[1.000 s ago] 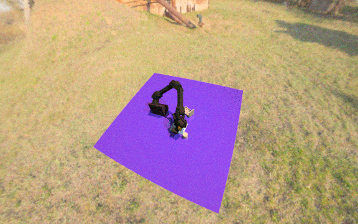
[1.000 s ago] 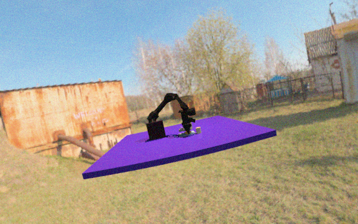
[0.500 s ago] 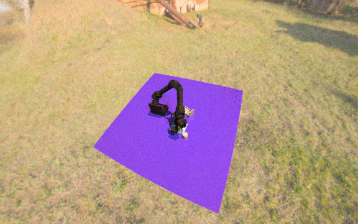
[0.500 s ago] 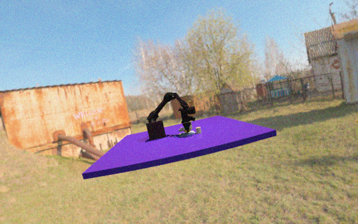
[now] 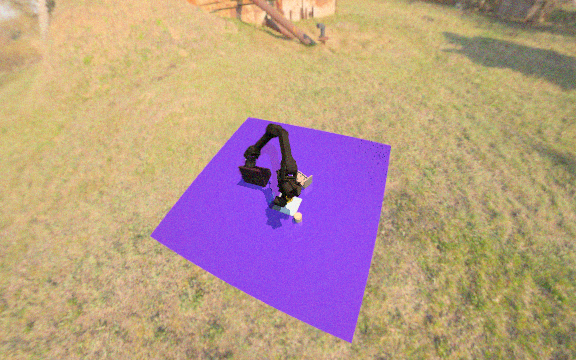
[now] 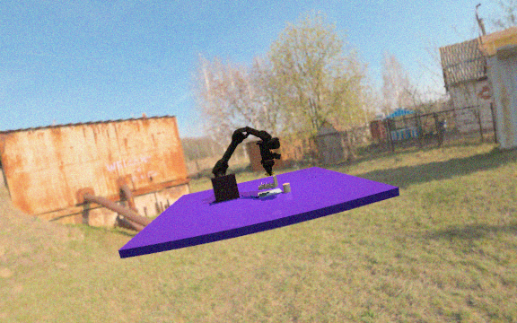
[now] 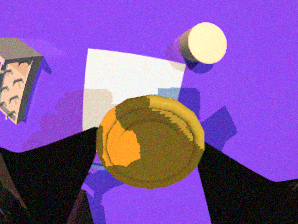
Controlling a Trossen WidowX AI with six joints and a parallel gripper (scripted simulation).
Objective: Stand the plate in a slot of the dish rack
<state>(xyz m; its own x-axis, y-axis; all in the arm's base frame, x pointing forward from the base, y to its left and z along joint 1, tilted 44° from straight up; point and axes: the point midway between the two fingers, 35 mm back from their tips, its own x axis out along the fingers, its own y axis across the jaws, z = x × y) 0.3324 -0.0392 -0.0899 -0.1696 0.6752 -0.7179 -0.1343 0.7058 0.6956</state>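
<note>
Now: the dish rack 230 mm to the left of my gripper tip, 90 mm below it and 30 mm behind it. The rest, counted from my gripper tip: plate 10 mm above; blue spoon 140 mm behind, 110 mm below, 10 mm to the left; cup 90 mm below, 90 mm ahead, 40 mm to the right.
</note>
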